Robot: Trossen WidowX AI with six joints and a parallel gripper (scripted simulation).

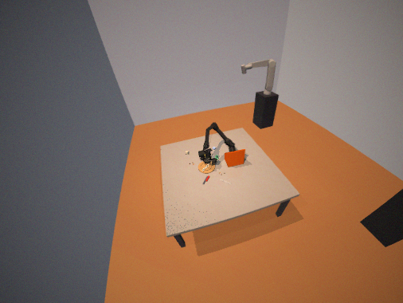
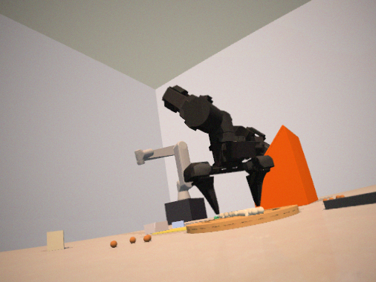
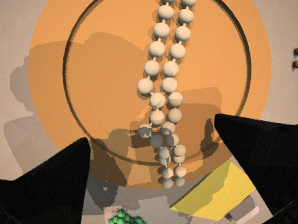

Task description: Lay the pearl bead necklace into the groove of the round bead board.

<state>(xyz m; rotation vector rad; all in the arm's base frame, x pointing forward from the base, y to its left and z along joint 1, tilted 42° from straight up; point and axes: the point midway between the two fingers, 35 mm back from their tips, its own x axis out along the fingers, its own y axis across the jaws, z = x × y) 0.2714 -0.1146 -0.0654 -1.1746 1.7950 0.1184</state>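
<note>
Right now the round wooden bead board is 3 cm ahead of my gripper tip, 1 cm to the left of it and 1 cm below it. The rest, counted from my gripper tip: tan cube: 20 cm ahead, 31 cm to the right; then yellow flat piece: 2 cm behind, 15 cm to the right, 2 cm below; then red-handled tool: 9 cm ahead, 19 cm to the left, 2 cm below.
</note>
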